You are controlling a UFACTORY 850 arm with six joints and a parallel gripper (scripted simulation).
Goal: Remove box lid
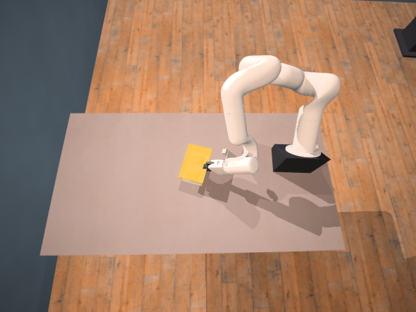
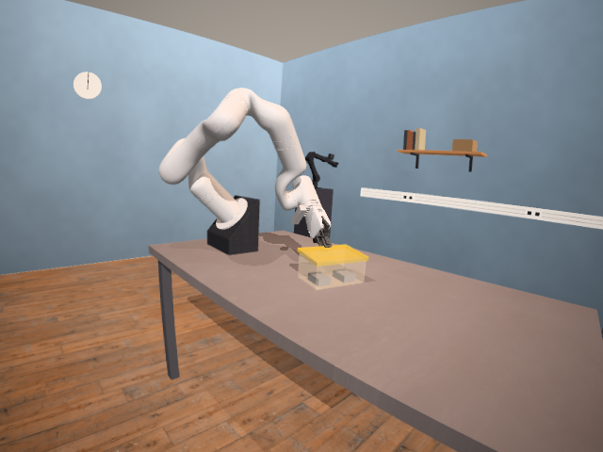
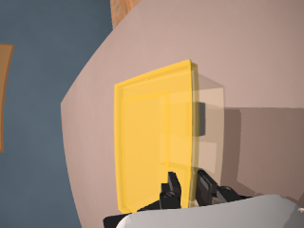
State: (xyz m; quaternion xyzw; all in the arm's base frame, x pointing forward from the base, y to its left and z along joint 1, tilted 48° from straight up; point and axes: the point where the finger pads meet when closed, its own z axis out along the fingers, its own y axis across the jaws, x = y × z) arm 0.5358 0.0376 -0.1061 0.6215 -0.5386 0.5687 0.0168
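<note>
Right now my hand is 7 cm short of the yellow lid, 3 cm to the left of it and 2 cm above it. Round my hand: clear box (7 cm ahead, 3 cm to the right, 7 cm below).
</note>
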